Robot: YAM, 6 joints.
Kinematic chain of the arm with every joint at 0, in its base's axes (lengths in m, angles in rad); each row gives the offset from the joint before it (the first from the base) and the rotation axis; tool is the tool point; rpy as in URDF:
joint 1: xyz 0 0 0.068 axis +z
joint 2: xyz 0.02 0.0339 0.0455 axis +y
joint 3: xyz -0.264 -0.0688 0 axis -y
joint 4: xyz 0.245 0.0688 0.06 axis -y
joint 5: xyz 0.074 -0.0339 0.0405 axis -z
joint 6: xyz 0.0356 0 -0.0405 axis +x
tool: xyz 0 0 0 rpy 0 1.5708 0
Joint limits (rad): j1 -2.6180..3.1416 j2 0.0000..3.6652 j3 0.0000..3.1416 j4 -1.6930..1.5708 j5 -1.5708..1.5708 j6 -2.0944..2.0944
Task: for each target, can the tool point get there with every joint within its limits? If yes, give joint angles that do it. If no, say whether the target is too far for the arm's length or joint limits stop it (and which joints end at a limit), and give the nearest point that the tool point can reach.
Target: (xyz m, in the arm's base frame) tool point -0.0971 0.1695 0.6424
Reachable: yes | joints -1.0078 0.6921 2.0785 0.1648 -0.2364 0.7303
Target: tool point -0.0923 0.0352 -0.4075
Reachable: no: joint limits stop it (at a limit: joint 2) | nearest point -0.1108 0.0422 -0.3562 | short by 0.055 m
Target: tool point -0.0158 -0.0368 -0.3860
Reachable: no: joint limits stop it (at a limit: joint 2) | nearest point -0.0276 -0.0643 -0.3332 | short by 0.061 m
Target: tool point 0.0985 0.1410 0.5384
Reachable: yes | joints 1.0623 1.0545 1.6038 -0.3946 0.5092 0.3595
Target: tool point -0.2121 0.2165 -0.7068
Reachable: no: too far | nearest point -0.1940 0.1980 -0.3792 | short by 0.329 m
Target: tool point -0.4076 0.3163 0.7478
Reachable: no: too far | nearest point -0.3203 0.2486 0.6065 | short by 0.179 m
